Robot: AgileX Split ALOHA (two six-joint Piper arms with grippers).
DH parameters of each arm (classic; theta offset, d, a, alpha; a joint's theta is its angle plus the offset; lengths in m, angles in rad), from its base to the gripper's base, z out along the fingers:
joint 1: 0 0.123 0 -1.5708
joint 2: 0.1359 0 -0.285 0
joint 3: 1.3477 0 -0.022 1.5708
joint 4: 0 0.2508 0 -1.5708
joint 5: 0 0 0.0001 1.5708
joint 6: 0 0.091 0 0
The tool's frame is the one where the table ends.
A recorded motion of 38 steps. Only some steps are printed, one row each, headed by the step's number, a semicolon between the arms.
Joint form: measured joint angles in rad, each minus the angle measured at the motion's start. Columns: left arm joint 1, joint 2, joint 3, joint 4, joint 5, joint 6; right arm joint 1, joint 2, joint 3, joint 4, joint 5, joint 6.
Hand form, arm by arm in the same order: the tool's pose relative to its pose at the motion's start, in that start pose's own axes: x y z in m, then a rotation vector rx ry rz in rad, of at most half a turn. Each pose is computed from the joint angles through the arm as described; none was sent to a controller.
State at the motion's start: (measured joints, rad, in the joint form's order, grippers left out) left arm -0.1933 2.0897 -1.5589 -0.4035 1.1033 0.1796; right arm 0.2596 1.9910 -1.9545 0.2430 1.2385 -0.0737
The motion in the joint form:
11: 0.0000 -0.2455 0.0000 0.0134 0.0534 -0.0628; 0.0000 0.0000 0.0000 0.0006 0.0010 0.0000
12: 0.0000 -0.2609 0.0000 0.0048 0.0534 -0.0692; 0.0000 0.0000 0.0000 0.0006 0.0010 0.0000
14: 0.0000 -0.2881 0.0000 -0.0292 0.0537 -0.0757; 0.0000 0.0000 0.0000 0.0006 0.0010 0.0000
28: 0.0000 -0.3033 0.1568 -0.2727 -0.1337 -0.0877; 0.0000 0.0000 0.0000 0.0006 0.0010 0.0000
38: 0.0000 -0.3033 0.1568 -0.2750 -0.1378 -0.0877; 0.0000 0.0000 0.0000 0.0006 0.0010 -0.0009
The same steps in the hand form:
11: 0.0247 -0.0343 -0.0931 0.0025 -0.1753 0.0288; 0.0001 0.0001 0.0000 -0.0006 0.0010 0.0002
12: 0.0267 -0.0371 -0.0987 0.0117 -0.1905 0.0251; 0.0001 0.0001 0.0000 -0.0006 0.0010 0.0002
14: 0.0304 -0.0436 -0.1088 0.0456 -0.2182 0.0180; 0.0001 0.0001 0.0000 -0.0006 0.0010 0.0002
28: 0.0332 -0.0464 -0.0818 0.2360 -0.2937 -0.1604; 0.0001 0.0001 0.0000 -0.0006 0.0010 0.0002
38: 0.0328 -0.0464 -0.0820 0.2373 -0.2979 -0.1620; 0.0001 0.0001 0.0000 -0.0006 0.0010 -0.0007

